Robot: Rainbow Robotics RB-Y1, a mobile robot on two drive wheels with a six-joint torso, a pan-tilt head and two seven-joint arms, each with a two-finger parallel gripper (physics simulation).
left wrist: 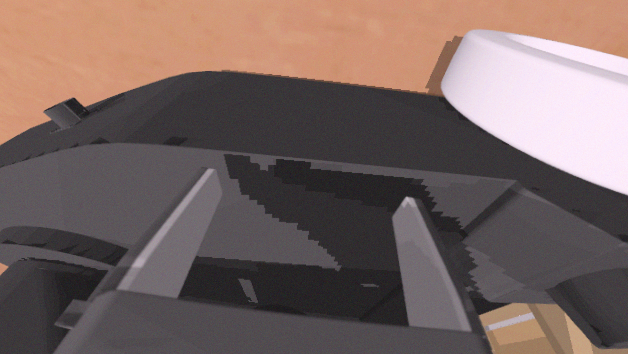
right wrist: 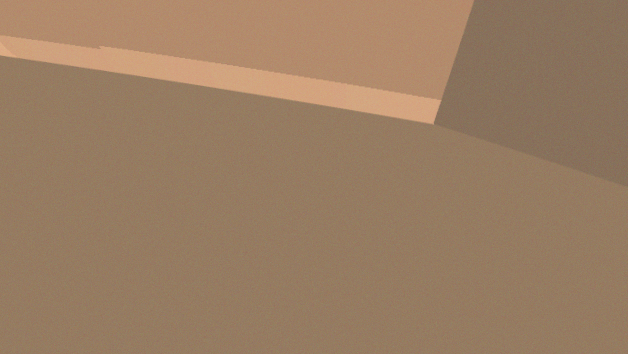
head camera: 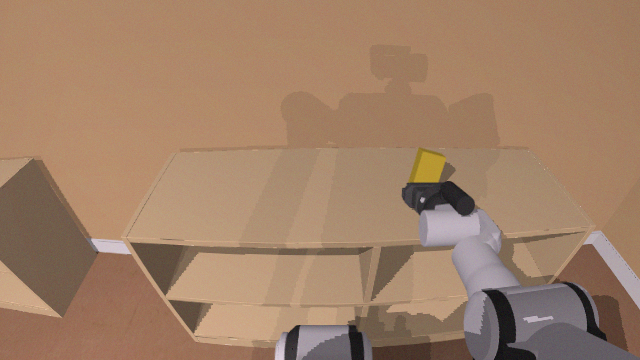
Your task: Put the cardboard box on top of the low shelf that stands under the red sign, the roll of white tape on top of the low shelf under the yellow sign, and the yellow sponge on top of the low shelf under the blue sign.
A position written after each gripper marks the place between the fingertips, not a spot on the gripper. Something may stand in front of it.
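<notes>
Left gripper (left wrist: 310, 194), visible. Right gripper (head camera: 420, 186), likewise. Yellow sponge (head camera: 428, 165); out of frame in the left wrist view.
</notes>
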